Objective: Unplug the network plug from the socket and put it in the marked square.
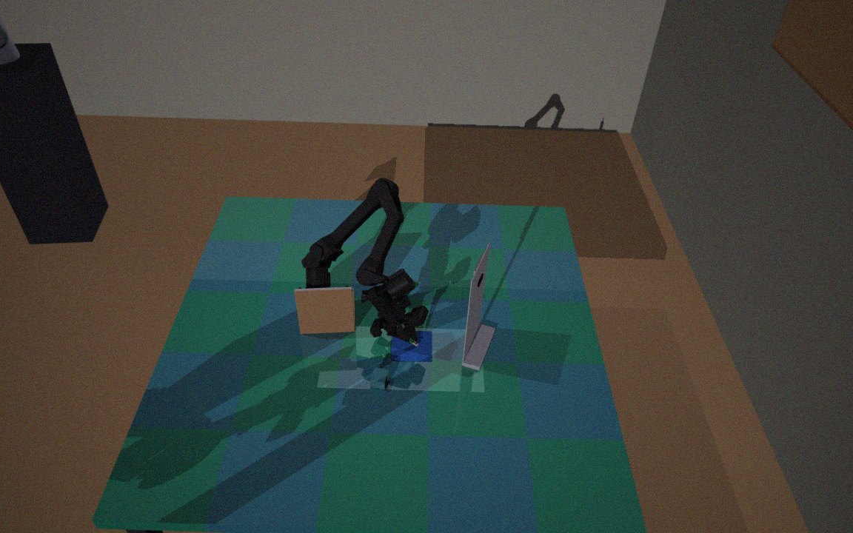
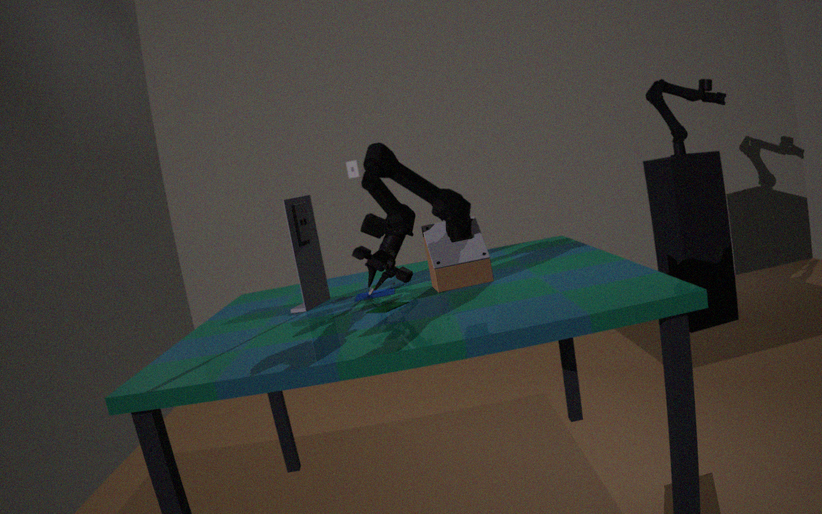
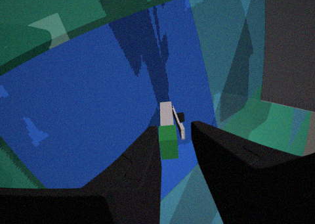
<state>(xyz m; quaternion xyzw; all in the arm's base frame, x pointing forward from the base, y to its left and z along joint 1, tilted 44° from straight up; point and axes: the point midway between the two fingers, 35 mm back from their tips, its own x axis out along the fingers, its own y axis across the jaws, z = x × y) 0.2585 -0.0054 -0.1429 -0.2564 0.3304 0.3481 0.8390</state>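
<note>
Right now the green plug is right at my gripper tip. Round my gripper tip: blue square 10 mm behind, 20 mm below; then small dark block 110 mm behind, 130 mm to the right; then grey upright panel 180 mm ahead, 10 mm to the right, 140 mm above.
</note>
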